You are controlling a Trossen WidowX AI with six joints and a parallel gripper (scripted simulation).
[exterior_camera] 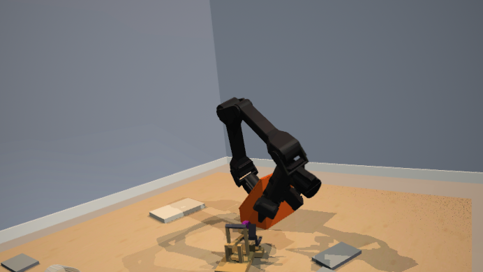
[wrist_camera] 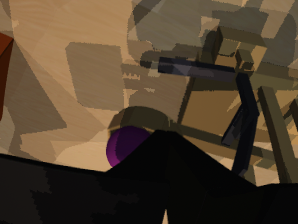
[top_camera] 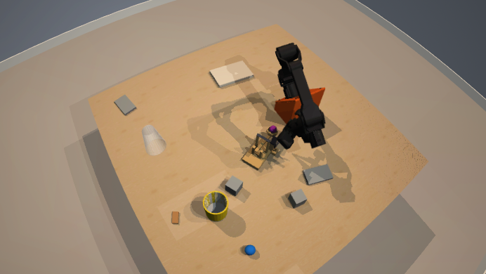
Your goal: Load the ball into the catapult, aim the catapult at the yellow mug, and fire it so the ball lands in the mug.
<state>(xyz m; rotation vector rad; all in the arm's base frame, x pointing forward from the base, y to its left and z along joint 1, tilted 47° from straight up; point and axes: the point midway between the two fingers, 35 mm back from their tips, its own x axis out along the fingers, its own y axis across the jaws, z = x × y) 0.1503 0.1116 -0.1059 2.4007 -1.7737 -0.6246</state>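
Right now the purple ball is 1 cm ahead of my gripper tip, 5 cm to the right of it and 2 cm below it. Also, from my gripper tip: cream slab: 2 cm behind, 49 cm to the right, 7 cm below; then yellow mug: 38 cm ahead, 15 cm to the left, 5 cm below; then wooden catapult: 7 cm ahead, 1 cm to the right, 3 cm below.
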